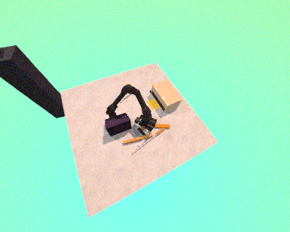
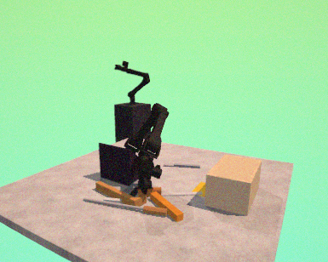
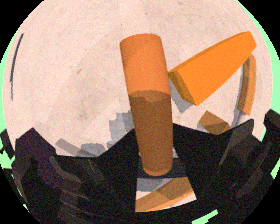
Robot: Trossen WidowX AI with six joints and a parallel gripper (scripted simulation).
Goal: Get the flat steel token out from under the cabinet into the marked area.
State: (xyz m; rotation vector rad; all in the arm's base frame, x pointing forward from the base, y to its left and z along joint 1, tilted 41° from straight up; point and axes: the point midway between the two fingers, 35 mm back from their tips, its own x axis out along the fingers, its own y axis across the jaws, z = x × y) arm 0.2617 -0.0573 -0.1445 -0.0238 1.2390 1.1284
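My gripper tip is now 50 mm past the dark-handled tool and 10 mm to the left of it. Also, from my gripper tip: orange bar (150 mm ahead, 30 mm to the right, 10 mm above).
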